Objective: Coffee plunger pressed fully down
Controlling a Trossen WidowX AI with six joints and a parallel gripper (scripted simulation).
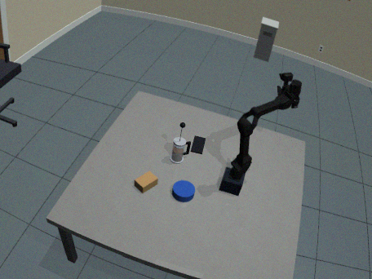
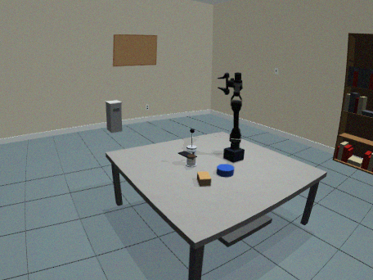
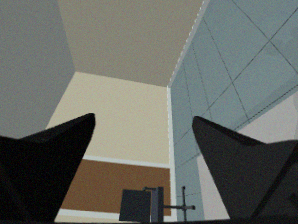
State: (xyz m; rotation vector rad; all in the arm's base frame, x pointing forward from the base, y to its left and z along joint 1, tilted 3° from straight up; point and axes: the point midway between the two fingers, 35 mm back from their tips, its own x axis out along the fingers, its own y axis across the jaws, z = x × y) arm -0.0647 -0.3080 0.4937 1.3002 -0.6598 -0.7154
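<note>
Now: gripper tip 440 mm above the coffee press, 390 mm short of it and 310 mm to the right of it. From my gripper tip the other things lie so: flat black plate 560 mm below, 340 mm ahead, 140 mm to the left; then tan block 610 mm to the left, 540 mm below, 460 mm ahead.
</note>
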